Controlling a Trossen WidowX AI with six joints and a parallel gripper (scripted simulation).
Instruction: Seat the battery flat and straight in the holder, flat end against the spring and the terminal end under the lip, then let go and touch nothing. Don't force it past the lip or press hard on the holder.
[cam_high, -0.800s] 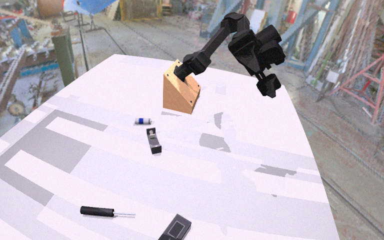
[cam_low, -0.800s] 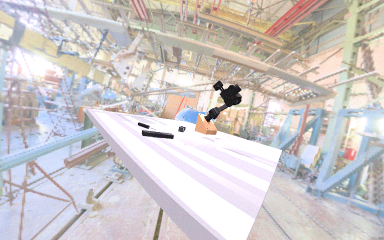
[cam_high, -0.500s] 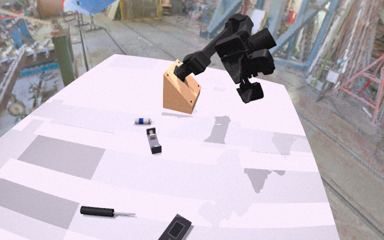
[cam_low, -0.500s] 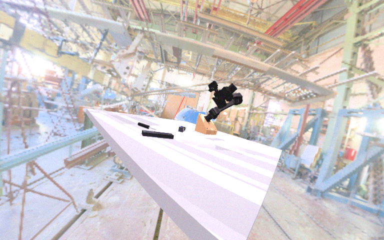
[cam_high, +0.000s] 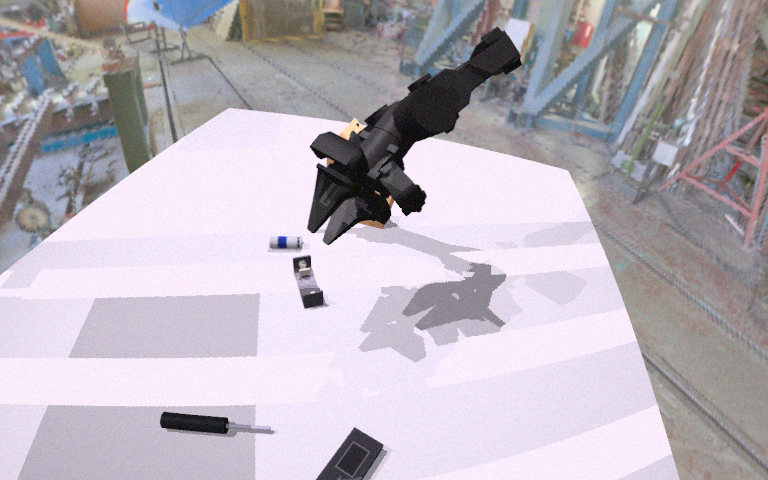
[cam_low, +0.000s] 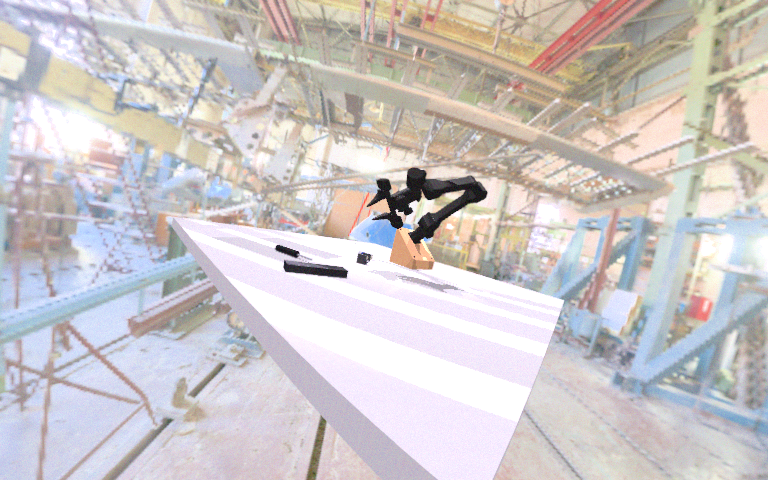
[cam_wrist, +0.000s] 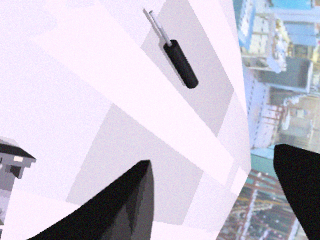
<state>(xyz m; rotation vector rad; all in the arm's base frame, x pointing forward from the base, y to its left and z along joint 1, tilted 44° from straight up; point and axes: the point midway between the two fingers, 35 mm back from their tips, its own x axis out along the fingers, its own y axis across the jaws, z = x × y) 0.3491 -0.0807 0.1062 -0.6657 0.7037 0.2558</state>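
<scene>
Right now my gripper tip is 18 cm past the battery, 11 cm to the left of it and 18 cm above it. From my gripper tip the other things lie so: flat black device (25 cm ahead, 6 cm to the left, 17 cm below); black-handled screwdriver (20 cm ahead, 10 cm to the right, 18 cm below).
</scene>
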